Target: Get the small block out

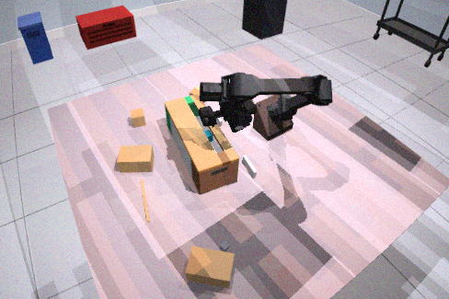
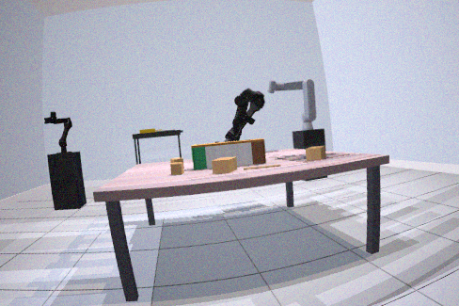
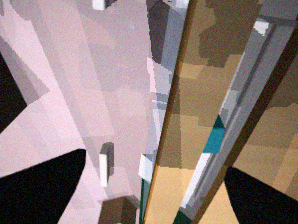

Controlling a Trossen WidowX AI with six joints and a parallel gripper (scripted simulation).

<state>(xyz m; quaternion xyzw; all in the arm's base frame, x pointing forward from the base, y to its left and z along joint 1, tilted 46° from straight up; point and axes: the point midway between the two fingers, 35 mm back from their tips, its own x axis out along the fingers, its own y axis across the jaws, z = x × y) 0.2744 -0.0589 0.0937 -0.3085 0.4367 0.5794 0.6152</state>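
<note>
My gripper tip is 40 mm short of the cyan block, 40 mm to the left of it and 70 mm above it. Also, from my gripper tip: thin stick 340 mm ahead, 30 mm to the left, 160 mm below; then tiny grey cube 210 mm ahead, 320 mm to the left, 150 mm below; then tan cube 100 mm behind, 340 mm to the right, 130 mm below.
</note>
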